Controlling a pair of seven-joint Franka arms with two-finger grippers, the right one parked.
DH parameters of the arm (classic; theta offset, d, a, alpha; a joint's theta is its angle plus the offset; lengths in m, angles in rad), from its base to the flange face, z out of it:
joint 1: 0 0.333 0 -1.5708
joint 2: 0 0 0 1.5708
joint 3: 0 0.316 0.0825 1.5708
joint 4: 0 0 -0.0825 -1.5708
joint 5: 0 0.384 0 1.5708
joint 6: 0 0 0.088 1.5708
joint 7: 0 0.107 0 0
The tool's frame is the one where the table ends.
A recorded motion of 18 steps. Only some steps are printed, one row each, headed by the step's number.
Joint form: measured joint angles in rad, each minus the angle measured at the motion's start. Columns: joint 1, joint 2, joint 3, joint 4, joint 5, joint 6, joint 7.
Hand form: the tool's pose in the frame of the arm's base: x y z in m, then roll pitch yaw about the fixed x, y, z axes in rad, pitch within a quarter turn. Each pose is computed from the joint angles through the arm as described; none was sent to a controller.
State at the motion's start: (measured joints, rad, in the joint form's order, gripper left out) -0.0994 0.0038 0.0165 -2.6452 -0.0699 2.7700 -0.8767
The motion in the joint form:
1: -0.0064 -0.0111 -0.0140 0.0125 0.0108 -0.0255 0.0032
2: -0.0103 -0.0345 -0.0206 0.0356 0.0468 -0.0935 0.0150
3: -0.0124 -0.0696 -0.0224 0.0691 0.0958 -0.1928 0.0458
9: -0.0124 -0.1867 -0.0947 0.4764 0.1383 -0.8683 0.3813
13: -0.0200 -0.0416 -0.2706 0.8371 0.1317 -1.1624 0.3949
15: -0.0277 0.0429 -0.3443 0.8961 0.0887 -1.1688 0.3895
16: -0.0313 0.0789 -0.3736 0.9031 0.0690 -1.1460 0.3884
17: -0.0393 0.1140 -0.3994 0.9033 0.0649 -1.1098 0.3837
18: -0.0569 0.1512 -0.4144 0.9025 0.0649 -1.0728 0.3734
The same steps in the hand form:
1: 0.4394 -0.0432 0.2605 3.0320 -0.0535 0.8263
2: 0.4426 -0.0499 0.2727 3.0596 -0.0541 0.7703
3: 0.4466 -0.0532 0.2916 3.1029 -0.0566 0.6929
9: 0.4791 -0.0883 0.4653 -3.0331 0.0389 0.2844
13: 0.4979 -0.1902 0.5364 -3.0026 0.1125 0.1097
15: 0.5008 -0.2394 0.5189 -3.0478 0.1679 0.0367
16: 0.5014 -0.2598 0.5049 -3.0755 0.1866 0.0051
17: 0.5019 -0.2795 0.4892 -3.0938 0.1913 -0.0249
18: 0.5018 -0.2984 0.4717 -3.1072 0.1963 -0.0478

